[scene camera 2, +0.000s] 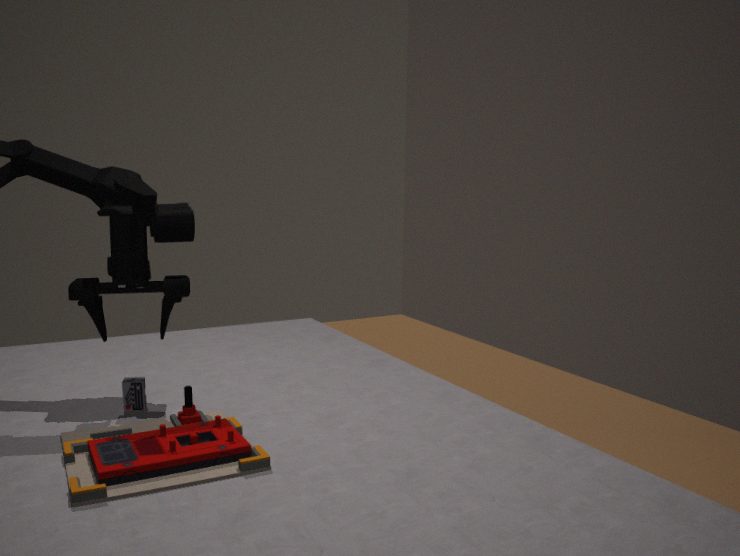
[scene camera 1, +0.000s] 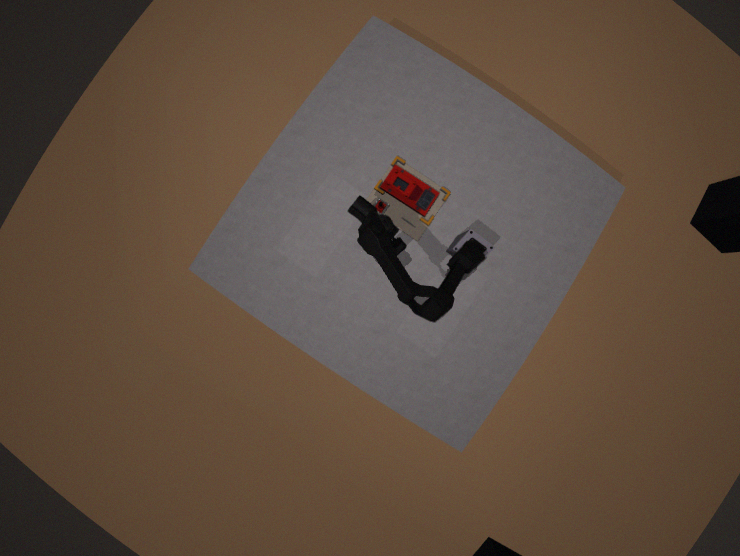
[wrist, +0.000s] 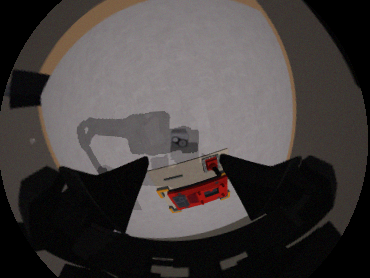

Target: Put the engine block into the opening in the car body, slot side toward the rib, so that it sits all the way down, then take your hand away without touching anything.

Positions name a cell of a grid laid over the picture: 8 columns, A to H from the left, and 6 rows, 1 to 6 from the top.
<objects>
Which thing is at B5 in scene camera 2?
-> A car body.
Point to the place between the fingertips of the gripper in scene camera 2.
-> B4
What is the gripper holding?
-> Nothing.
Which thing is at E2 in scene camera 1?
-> A car body.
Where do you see a car body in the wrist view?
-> E5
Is the gripper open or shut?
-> Open.
</objects>
